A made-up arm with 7 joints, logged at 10 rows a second.
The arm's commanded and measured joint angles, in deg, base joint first. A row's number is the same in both.
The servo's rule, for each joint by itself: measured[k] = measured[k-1] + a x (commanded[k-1-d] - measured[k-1]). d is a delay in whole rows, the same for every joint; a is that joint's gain. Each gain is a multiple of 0.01, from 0.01 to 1. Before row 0 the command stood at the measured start. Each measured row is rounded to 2 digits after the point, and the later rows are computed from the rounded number. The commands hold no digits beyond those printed.
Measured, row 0: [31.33, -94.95, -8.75, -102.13, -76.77, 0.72, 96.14]
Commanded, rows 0 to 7: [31.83, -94.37, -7.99, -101.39, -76.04, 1.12, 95.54]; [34.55, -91.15, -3.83, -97.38, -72.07, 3.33, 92.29]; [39.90, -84.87, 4.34, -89.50, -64.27, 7.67, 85.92]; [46.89, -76.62, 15.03, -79.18, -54.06, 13.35, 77.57]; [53.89, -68.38, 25.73, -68.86, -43.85, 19.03, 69.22]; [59.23, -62.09, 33.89, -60.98, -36.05, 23.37, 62.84]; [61.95, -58.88, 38.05, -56.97, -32.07, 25.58, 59.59]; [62.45, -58.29, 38.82, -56.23, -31.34, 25.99, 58.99]
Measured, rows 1 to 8: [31.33, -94.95, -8.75, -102.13, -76.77, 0.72, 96.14]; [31.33, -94.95, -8.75, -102.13, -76.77, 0.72, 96.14]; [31.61, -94.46, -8.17, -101.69, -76.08, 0.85, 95.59]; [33.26, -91.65, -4.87, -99.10, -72.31, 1.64, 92.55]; [36.98, -85.89, 2.13, -93.34, -64.75, 3.57, 86.45]; [42.53, -78.01, 11.93, -84.84, -54.70, 6.70, 78.28]; [48.89, -69.82, 22.42, -75.25, -44.50, 10.65, 69.94]; [54.68, -63.25, 31.14, -66.69, -36.56, 14.72, 63.41]
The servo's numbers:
d 2
a 0.56 0.85 0.76 0.60 0.94 0.32 0.92

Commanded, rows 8 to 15: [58.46, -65.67, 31.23, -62.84, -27.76, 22.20, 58.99]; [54.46, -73.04, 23.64, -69.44, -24.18, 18.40, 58.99]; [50.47, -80.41, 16.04, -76.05, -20.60, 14.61, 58.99]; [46.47, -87.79, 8.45, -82.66, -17.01, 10.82, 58.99]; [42.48, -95.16, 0.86, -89.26, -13.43, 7.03, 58.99]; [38.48, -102.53, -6.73, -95.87, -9.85, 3.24, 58.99]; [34.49, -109.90, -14.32, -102.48, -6.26, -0.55, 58.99]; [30.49, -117.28, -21.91, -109.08, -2.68, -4.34, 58.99]
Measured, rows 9 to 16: [58.75, -59.54, 36.39, -60.86, -32.34, 18.20, 59.90]; [60.82, -58.48, 38.24, -58.08, -31.40, 20.69, 59.06]; [59.50, -64.59, 32.91, -60.94, -27.98, 21.17, 59.00]; [56.68, -71.77, 25.86, -66.04, -24.41, 20.28, 58.99]; [53.20, -79.11, 18.40, -72.05, -20.83, 18.47, 58.99]; [49.43, -86.49, 10.84, -78.42, -17.24, 16.02, 58.99]; [45.54, -93.86, 3.26, -84.92, -13.66, 13.14, 58.99]; [41.59, -101.23, -4.33, -91.49, -10.08, 9.97, 58.99]
